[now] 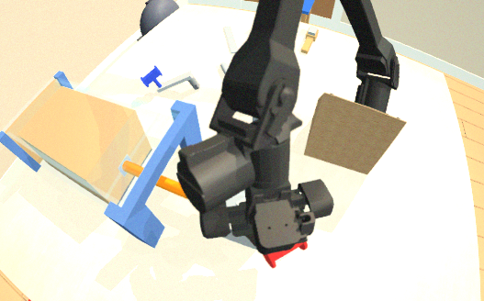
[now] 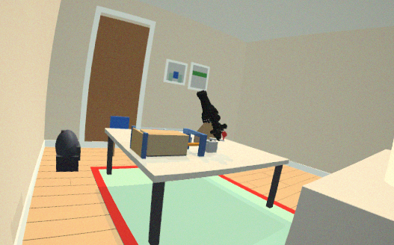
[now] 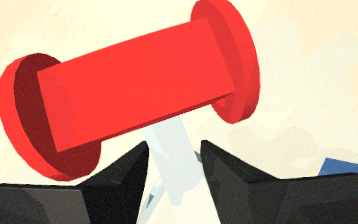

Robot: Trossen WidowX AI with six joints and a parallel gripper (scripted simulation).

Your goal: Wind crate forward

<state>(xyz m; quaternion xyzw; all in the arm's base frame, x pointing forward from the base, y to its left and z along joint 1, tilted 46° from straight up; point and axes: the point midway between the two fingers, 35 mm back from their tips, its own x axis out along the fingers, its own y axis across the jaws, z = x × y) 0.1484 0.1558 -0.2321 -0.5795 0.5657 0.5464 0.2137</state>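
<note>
My gripper tip is 1 cm short of the winch handle, 1 cm to the left of it and 2 cm below it. Also, from my gripper tip: grey winch 4 cm ahead, 6 cm to the right, 7 cm below; blue steel frame 21 cm ahead, 6 cm to the right, 1 cm above; red spool-shaped grip 2 cm behind, 2 cm to the left, 5 cm above.
</note>
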